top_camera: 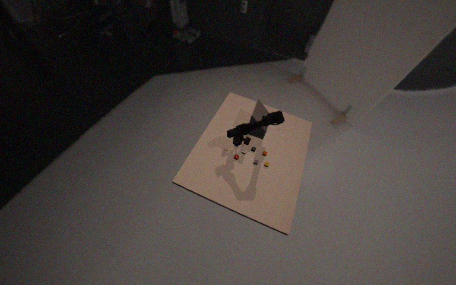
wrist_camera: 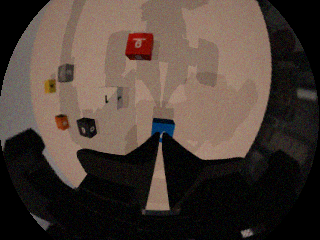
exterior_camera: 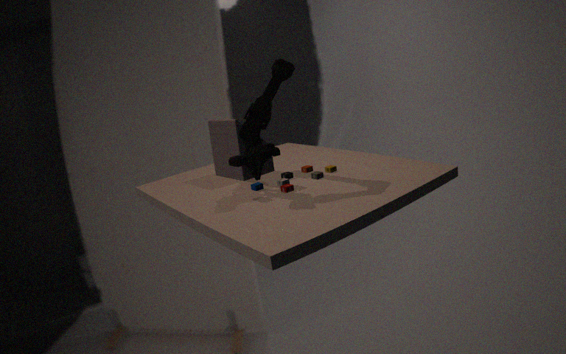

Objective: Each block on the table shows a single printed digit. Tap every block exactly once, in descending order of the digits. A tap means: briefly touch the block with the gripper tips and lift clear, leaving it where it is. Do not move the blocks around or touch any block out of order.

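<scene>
Now: the blue block 1 cm behind my gripper tip and 2 cm below it. Also, from my gripper tip: white block (5 cm ahead, 7 cm to the left, 2 cm below); then red block (12 cm ahead, 2 cm to the left, 2 cm below); then black block (14 cm to the left, 2 cm below).
</scene>
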